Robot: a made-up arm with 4 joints.
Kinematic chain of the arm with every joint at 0, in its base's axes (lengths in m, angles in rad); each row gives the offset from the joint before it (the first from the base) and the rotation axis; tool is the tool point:
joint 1: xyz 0 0 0.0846 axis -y
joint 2: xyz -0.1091 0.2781 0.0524 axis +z
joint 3: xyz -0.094 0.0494 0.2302 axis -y
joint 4: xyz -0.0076 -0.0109 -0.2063 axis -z
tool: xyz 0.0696 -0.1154 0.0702
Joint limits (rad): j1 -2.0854..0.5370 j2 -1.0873..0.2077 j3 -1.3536..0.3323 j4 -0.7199..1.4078
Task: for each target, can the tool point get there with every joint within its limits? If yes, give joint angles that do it. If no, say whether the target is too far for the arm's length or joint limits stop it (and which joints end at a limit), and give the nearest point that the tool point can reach.
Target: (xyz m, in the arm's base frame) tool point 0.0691 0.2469 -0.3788
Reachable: no: joint limits stop it (at a limit: joint 1, joint 3, joint 4) | nearest point 0.1903 0.2739 0.0282 | short by 0.426 m
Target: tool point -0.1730 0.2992 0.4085
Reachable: yes | joints -0.5945 -0.4695 -0.2722 1.0581
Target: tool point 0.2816 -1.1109 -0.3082
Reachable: no: too far | nearest point 0.2006 0.1760 0.1216 | short by 1.359 m
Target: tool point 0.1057 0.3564 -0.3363
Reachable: no: joint limits stop it (at a limit: joint 1, joint 2, joint 3, joint 4) | nearest point 0.1907 0.2891 0.0289 | short by 0.381 m
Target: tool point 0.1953 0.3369 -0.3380
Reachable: no: joint limits stop it (at a limit: joint 1, joint 3, joint 4) | nearest point 0.1906 0.2880 0.0288 | short by 0.370 m
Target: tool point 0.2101 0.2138 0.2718
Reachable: yes | joints -1.8708 -0.2523 0.0526 0.6708
